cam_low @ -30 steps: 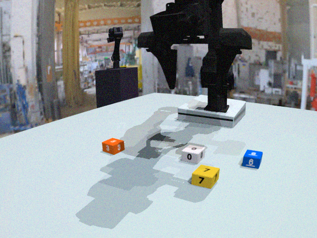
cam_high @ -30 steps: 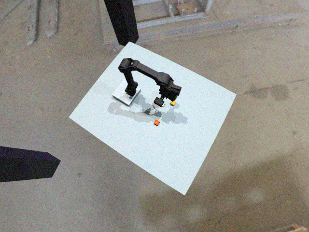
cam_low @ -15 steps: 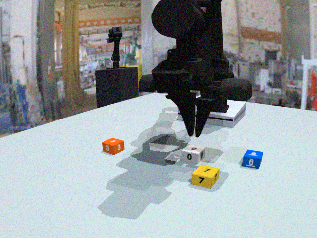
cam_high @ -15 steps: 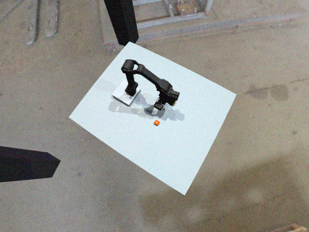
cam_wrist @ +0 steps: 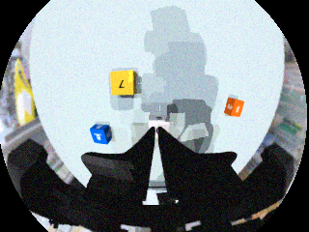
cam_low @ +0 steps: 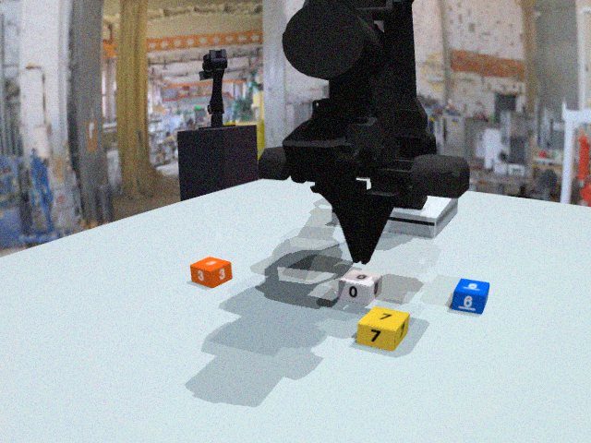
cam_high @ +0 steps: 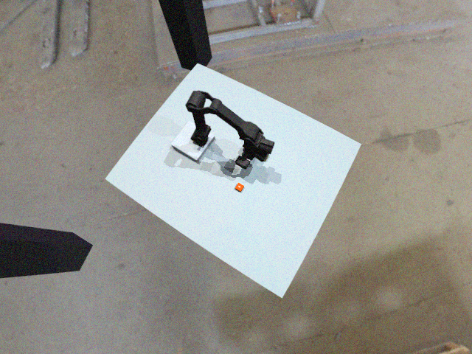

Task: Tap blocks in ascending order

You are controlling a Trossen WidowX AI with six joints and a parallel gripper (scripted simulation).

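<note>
Right now my gripper tip is 10 mm past the white block and 30 mm above it. From my gripper tip the other things lie so: blue block (20 mm behind, 110 mm to the left, 30 mm below); then orange block (10 mm ahead, 160 mm to the right, 30 mm below); then yellow block (60 mm ahead, 40 mm to the left, 30 mm below).
</note>
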